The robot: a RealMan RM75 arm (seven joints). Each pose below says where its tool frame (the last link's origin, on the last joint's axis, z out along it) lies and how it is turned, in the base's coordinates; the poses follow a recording.
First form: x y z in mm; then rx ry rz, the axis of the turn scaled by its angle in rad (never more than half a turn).
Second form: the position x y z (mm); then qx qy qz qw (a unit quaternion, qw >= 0). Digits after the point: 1 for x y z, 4 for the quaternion.
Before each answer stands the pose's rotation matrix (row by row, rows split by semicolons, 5 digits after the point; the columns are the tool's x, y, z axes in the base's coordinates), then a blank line. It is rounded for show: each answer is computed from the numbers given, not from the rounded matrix.
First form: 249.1 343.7 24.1 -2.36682 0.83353 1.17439
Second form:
0.47800 -0.65025 -0.59050; -0.34284 -0.75707 0.55615; -0.80869 -0.06340 -0.58481

249.1 343.7 24.1 -0.8396 0.2957 0.4166 0.1845
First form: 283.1 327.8 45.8 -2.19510 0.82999 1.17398
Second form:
0.43890 -0.71589 -0.54301; -0.27319 -0.68204 0.67837; -0.85600 -0.14939 -0.49492

283.1 327.8 45.8 -0.8087 0.3058 0.4325 0.2559
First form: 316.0 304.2 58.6 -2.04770 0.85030 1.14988
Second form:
0.40995 -0.77871 -0.47492; -0.22593 -0.59115 0.77427; -0.88368 -0.21011 -0.41828

316.0 304.2 58.6 -0.7777 0.3229 0.4367 0.3164
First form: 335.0 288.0 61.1 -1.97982 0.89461 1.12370
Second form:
0.39046 -0.81773 -0.42292; -0.22888 -0.53118 0.81575; -0.89171 -0.22172 -0.39457

335.0 288.0 61.1 -0.7610 0.3438 0.4319 0.3408
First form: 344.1 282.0 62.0 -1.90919 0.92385 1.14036
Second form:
0.35265 -0.84713 -0.39750; -0.21307 -0.48632 0.84740; -0.91117 -0.21414 -0.35200

344.1 282.0 62.0 -0.7401 0.3581 0.4421 0.3586
